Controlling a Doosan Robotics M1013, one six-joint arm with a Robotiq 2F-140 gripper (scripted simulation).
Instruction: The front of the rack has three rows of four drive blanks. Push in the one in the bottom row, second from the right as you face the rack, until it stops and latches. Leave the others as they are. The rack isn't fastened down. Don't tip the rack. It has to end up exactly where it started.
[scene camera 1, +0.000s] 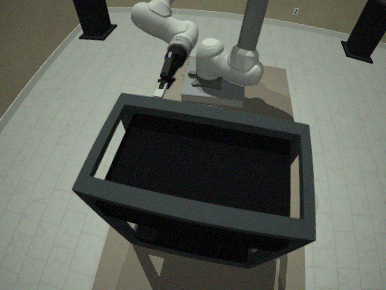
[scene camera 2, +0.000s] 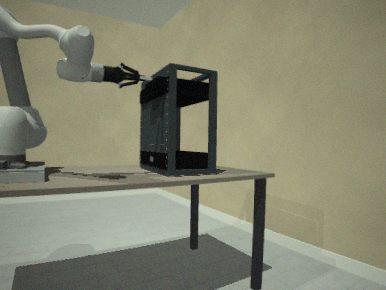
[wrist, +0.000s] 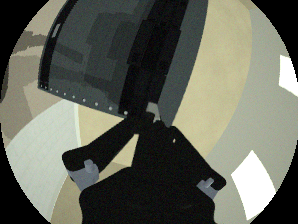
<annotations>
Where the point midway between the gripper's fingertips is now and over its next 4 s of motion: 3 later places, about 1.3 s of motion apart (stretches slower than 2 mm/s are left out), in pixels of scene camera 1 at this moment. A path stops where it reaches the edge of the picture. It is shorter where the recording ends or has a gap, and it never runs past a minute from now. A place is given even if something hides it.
My gripper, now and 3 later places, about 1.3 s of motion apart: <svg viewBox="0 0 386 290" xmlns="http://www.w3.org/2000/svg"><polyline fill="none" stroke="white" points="157,97 195,110 194,122 193,127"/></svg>
</annotations>
